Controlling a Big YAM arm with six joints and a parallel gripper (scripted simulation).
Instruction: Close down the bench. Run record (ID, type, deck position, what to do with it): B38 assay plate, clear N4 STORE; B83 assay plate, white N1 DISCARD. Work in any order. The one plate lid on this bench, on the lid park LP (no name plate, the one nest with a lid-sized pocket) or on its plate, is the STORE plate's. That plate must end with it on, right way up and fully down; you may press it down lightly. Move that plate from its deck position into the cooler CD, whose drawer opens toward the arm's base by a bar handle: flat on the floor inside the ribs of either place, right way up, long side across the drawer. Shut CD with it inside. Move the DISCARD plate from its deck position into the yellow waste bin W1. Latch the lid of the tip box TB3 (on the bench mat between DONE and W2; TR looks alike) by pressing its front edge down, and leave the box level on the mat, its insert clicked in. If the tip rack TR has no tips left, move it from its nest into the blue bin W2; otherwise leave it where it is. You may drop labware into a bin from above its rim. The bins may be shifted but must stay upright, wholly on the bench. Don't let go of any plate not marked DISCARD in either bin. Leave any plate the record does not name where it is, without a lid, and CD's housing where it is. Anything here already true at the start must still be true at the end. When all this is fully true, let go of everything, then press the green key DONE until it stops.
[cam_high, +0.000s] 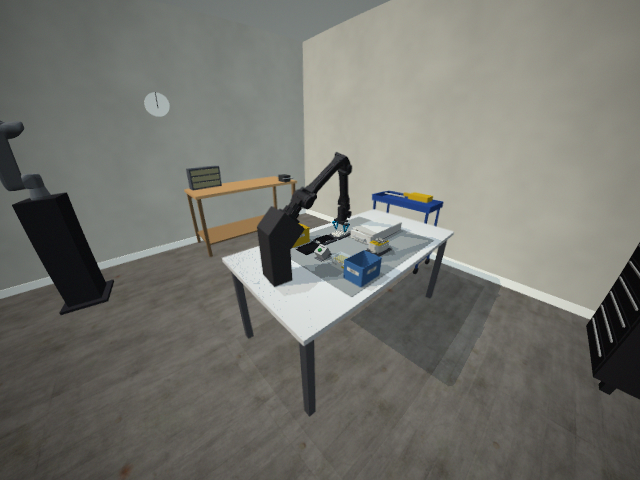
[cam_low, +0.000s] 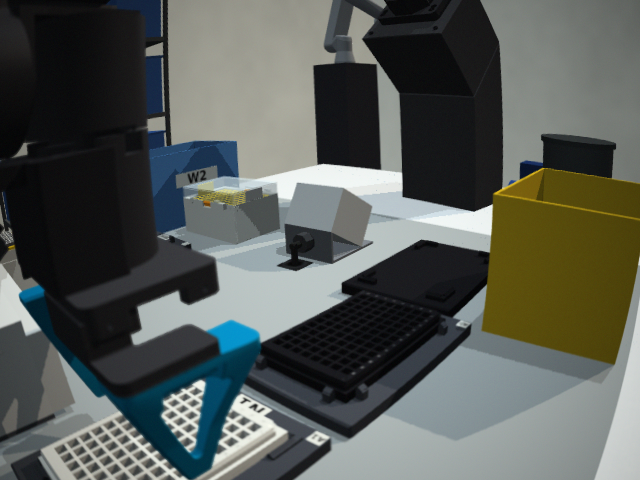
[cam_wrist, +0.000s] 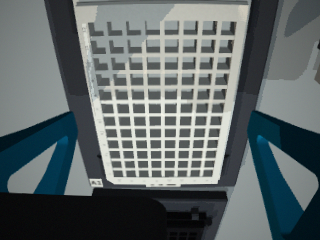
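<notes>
My hand is 30 mm above the white plate. Also, from my hand: black plate: 180 mm behind, 20 mm to the right, 30 mm below; then clear plate lid: 120 mm ahead, 180 mm to the right, 20 mm below; then nest N1: 40 mm below.
</notes>
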